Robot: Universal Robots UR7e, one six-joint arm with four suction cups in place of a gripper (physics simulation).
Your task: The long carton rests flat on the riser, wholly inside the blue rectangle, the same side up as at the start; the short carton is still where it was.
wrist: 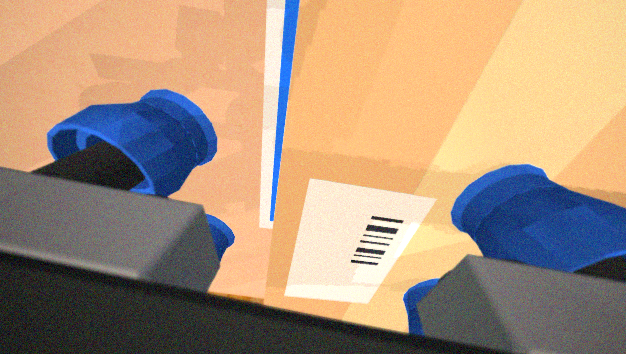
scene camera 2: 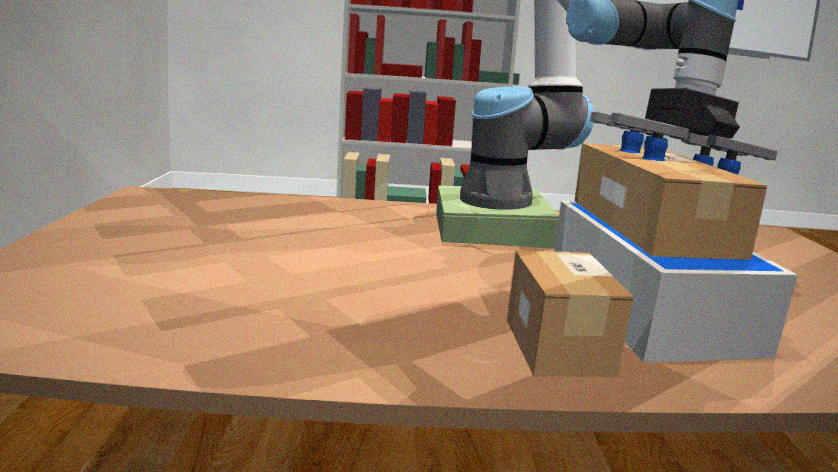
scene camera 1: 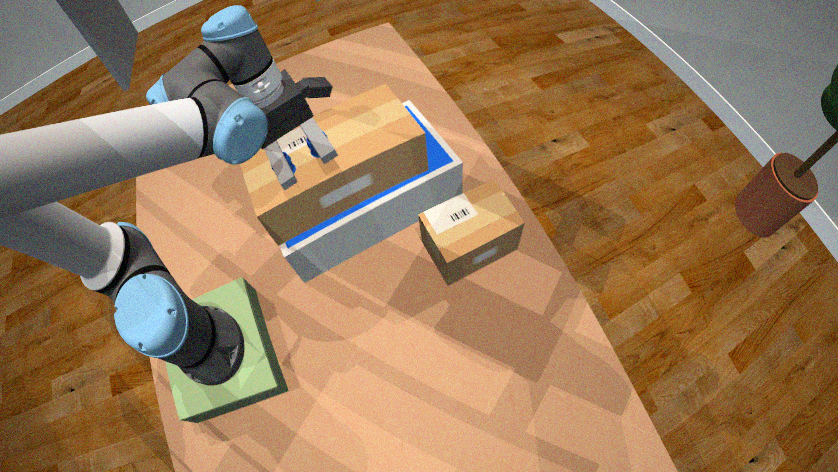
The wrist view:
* my suction head
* long carton: gripped by my suction head
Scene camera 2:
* my suction head
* long carton
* grey riser
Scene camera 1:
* long carton
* grey riser
